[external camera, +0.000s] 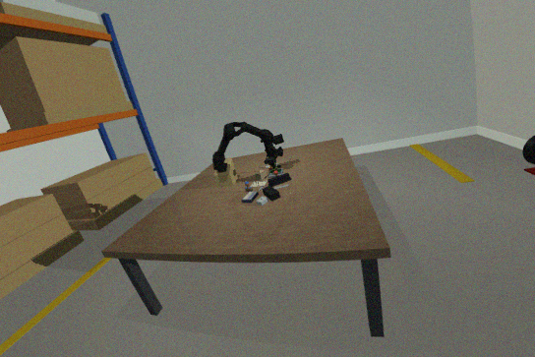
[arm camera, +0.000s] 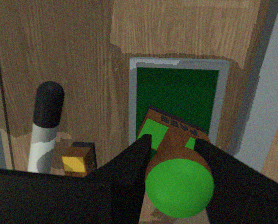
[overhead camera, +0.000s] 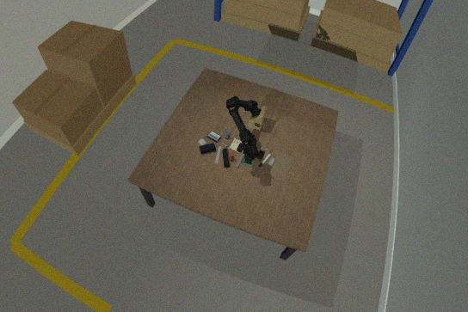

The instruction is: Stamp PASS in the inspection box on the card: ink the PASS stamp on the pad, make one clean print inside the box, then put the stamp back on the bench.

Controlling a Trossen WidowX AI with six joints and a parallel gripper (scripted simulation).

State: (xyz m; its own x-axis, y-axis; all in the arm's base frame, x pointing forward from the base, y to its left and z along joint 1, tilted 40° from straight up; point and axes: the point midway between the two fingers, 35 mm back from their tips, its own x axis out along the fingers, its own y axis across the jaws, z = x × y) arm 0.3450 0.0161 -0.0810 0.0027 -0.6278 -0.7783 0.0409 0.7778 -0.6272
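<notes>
Now: the green stamp right at my gripper tip. Also, from my gripper tip: grey bar (20 mm ahead, 60 mm to the right, 30 mm below); then yellow-knobbed stamp (50 mm behind, 70 mm to the left, 20 mm below); then green ink pad (30 mm below).
</notes>
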